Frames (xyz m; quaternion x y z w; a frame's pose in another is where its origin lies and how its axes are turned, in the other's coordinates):
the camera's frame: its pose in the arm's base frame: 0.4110 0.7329 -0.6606 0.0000 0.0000 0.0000 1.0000
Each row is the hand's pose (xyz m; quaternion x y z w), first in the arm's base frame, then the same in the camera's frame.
Working: the arm's base frame: its pose in the camera's frame: -0.4110 -0.7329 0.6606 0.0000 0.0000 0.0000 1.0000

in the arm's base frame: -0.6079 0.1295 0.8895 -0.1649 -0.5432 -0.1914 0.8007
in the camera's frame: -1.0189 -0.6034 1.5501 -0.1649 -0.5432 -0.1914 0.8007
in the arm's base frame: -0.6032 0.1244 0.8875 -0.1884 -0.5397 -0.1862 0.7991
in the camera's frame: -1.0142 -0.6085 1.5481 -0.1884 -0.5397 -0.1862 0.7991
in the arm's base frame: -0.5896 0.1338 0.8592 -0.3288 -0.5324 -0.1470 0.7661
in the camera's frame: -1.0006 -0.5991 1.5198 -0.3288 -0.5324 -0.1470 0.7661
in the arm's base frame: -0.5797 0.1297 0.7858 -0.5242 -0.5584 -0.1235 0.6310
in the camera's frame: -0.9907 -0.6032 1.4464 -0.5242 -0.5584 -0.1235 0.6310
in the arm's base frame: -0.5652 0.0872 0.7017 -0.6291 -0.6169 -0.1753 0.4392
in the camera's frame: -0.9762 -0.6457 1.3623 -0.6291 -0.6169 -0.1753 0.4392
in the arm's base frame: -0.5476 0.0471 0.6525 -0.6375 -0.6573 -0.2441 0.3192
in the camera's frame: -0.9586 -0.6858 1.3131 -0.6375 -0.6573 -0.2441 0.3192
